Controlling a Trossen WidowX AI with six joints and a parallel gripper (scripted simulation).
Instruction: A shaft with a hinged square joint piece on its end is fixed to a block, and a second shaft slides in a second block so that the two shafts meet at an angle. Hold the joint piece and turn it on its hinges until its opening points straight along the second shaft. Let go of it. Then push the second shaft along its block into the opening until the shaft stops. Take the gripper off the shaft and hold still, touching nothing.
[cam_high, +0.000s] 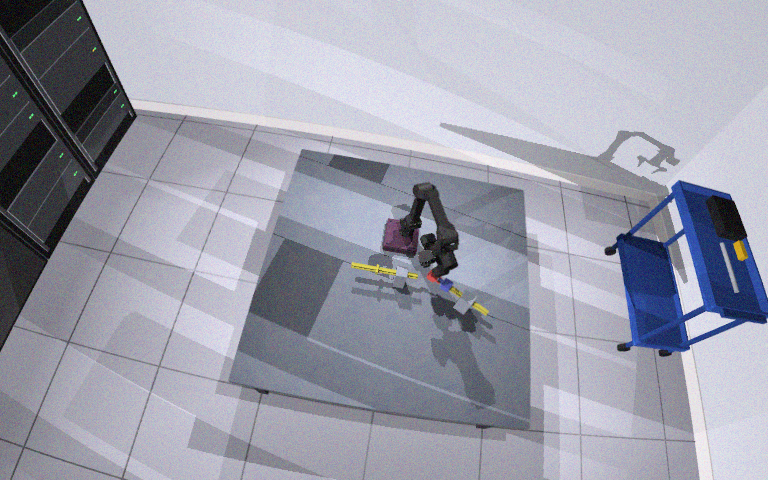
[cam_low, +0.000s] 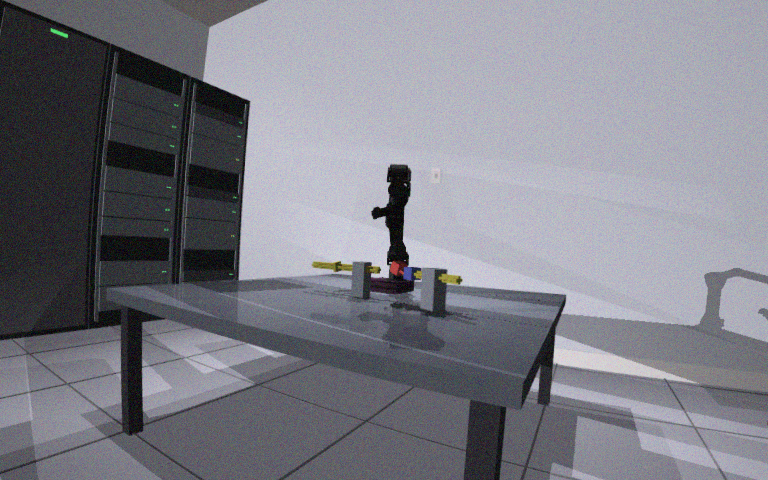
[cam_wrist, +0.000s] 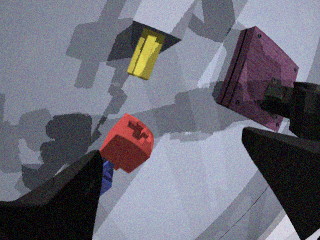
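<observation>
My gripper tip is 1 cm short of the red joint piece, 5 cm to the right of it and 8 cm above it.
</observation>
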